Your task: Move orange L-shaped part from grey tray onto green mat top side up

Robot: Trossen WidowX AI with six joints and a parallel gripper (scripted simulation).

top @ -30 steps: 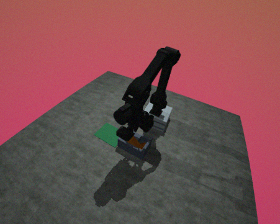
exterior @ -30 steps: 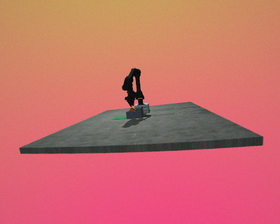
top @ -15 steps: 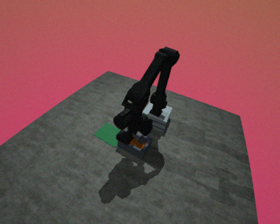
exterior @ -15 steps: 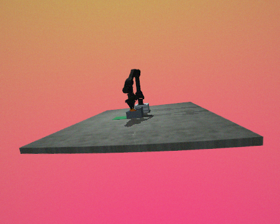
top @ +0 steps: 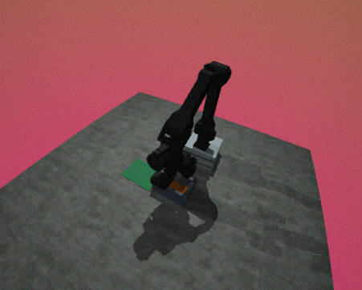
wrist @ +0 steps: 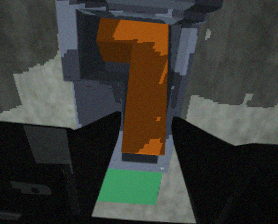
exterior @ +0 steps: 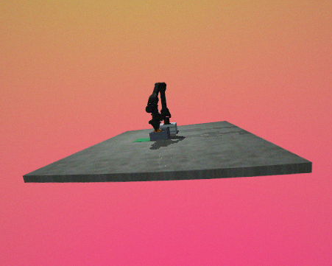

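My gripper tip is now 2 cm past the green mat, 14 cm to the left of it and 8 cm above it. The rest, counted from my gripper tip: orange l-shaped part: 2 cm behind, 3 cm to the left, 3 cm below.
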